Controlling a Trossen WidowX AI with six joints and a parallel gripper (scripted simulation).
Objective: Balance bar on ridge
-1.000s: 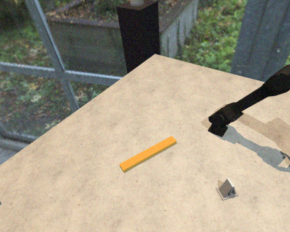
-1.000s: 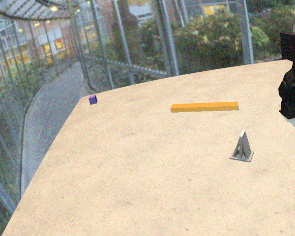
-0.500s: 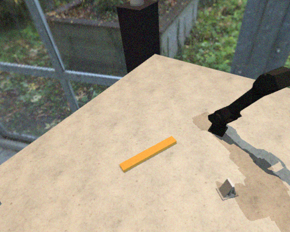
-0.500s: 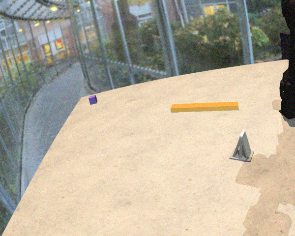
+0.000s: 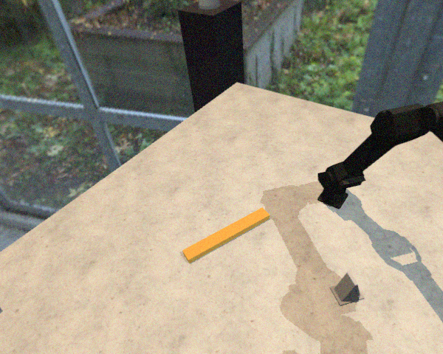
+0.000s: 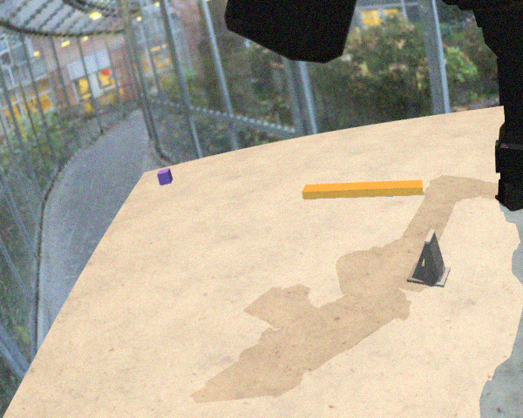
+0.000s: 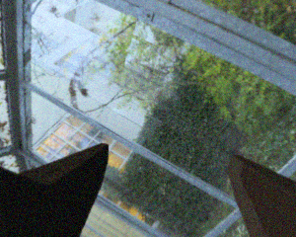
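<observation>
My gripper tip is now 170 mm past the orange bar, 610 mm to the left of it and 430 mm above it. The rest, counted from my gripper tip: purple cube 290 mm ahead, 940 mm to the right, 420 mm below.
</observation>
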